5 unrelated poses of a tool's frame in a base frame.
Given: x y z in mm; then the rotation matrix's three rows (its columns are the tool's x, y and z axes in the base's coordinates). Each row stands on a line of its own.
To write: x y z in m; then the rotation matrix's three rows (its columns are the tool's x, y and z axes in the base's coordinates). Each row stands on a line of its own. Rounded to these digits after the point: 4 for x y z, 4 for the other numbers.
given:
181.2 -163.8 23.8
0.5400 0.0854 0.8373
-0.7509 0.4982 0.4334
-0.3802 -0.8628 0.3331
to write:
0.1812 -0.1638 0.0238
0.5400 0.0854 0.8373
-0.7509 0.4982 0.4334
-0.3802 -0.8628 0.3331

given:
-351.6 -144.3 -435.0
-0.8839 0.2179 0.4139
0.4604 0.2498 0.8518
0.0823 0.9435 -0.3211
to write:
-0.3516 -0.1443 -0.4350
-0.8839 0.2179 0.4139
0.4604 0.2498 0.8518
0.0823 0.9435 -0.3211

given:
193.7 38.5 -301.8
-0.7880 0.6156 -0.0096
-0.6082 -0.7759 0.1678
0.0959 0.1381 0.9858
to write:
0.1937 0.0385 -0.3018
-0.7880 0.6156 -0.0096
-0.6082 -0.7759 0.1678
0.0959 0.1381 0.9858

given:
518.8 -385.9 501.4
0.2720 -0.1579 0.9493
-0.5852 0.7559 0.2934
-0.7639 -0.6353 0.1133
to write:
0.5188 -0.3859 0.5014
0.2720 -0.1579 0.9493
-0.5852 0.7559 0.2934
-0.7639 -0.6353 0.1133

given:
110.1 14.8 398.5
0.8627 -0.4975 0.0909
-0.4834 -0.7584 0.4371
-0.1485 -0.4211 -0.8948
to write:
0.1101 0.0148 0.3985
0.8627 -0.4975 0.0909
-0.4834 -0.7584 0.4371
-0.1485 -0.4211 -0.8948

